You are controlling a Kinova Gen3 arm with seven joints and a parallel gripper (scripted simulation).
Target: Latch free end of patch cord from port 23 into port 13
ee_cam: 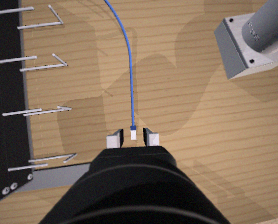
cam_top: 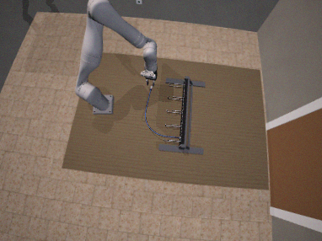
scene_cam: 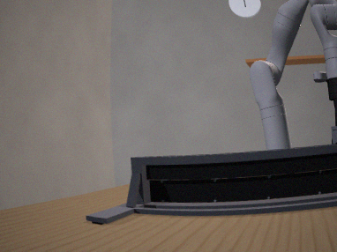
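My gripper is now 80 mm above the free-end plug and 10 mm to the right of it.
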